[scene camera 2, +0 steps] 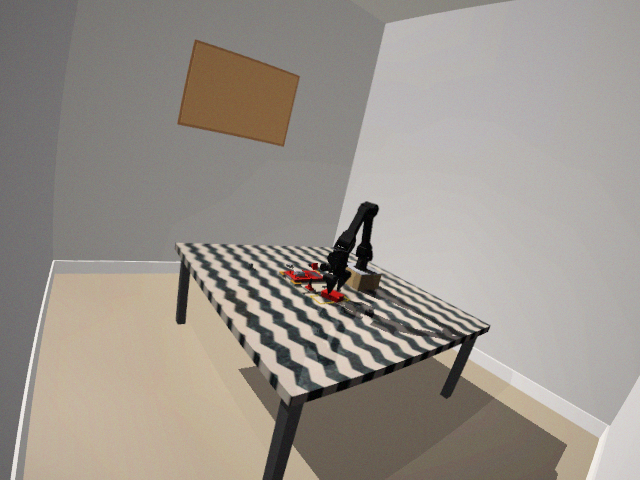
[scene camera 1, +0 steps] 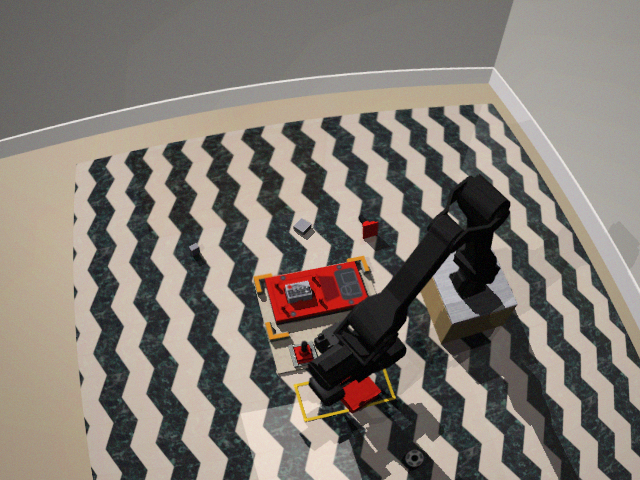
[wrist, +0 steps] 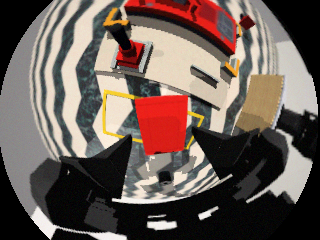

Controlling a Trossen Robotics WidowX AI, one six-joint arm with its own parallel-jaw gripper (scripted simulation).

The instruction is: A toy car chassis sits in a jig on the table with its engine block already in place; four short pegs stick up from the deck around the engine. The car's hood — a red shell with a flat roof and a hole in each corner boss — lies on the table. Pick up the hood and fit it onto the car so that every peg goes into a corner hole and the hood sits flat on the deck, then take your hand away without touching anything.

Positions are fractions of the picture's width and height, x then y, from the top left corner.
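Observation:
A red hood (scene camera 1: 0.56,0.82) is in the scene, and the wrist view has the hood (wrist: 0.51,0.50) as well. The gripper (wrist: 0.51,0.56) is open and it's holding nothing.

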